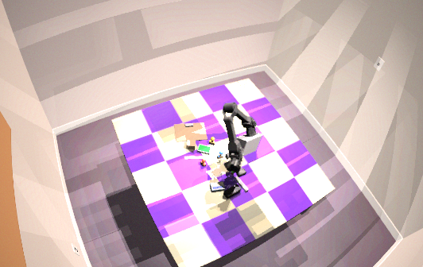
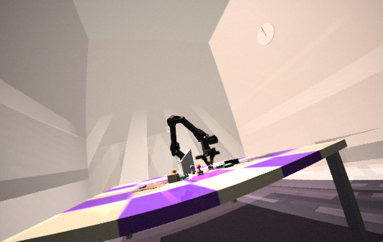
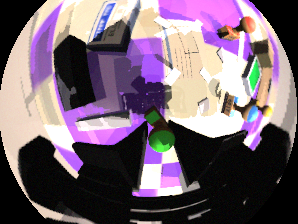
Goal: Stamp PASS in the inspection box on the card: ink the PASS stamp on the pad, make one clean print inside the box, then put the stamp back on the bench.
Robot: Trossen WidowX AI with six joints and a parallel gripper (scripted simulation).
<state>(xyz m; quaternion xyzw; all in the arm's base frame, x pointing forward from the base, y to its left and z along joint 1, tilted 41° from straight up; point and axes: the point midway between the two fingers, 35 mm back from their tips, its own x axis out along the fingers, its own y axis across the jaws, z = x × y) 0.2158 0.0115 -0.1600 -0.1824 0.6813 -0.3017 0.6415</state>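
Right now my gripper tip is 60 mm short of the green ink pad, 260 mm to the left of it and 20 mm above it. The rest, counted from my gripper tip: grey bar (10 mm ahead, 110 mm to the left, 20 mm below); then black box (100 mm ahead, 120 mm to the left); then white card (100 mm ahead, 60 mm to the right, 20 mm below).
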